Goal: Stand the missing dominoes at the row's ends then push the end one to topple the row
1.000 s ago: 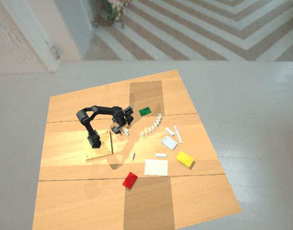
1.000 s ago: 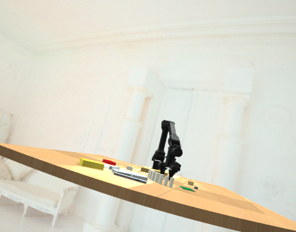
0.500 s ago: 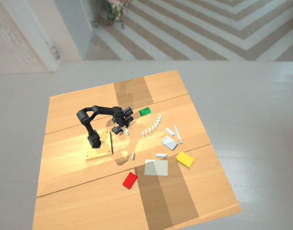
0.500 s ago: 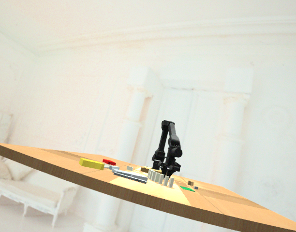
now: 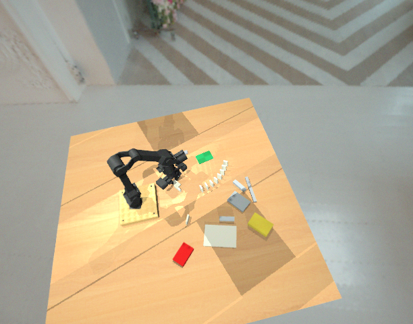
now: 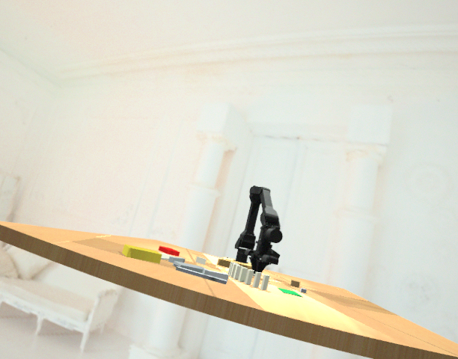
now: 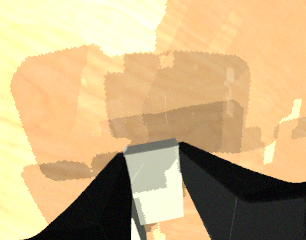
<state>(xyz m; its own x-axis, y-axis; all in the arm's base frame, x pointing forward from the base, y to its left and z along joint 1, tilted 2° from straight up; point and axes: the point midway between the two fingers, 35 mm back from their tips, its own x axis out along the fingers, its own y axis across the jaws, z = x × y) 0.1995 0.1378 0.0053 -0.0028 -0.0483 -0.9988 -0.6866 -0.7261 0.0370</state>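
Right now the green tile is 17 cm to the left of my gripper tip, 17 cm ahead of it and 1 cm below it. Also, from my gripper tip: grey cube 21 cm to the left, 6 cm ahead; then tan block 16 cm to the left, 9 cm behind, 1 cm above; then light grey piece 29 cm ahead, 23 cm to the right.
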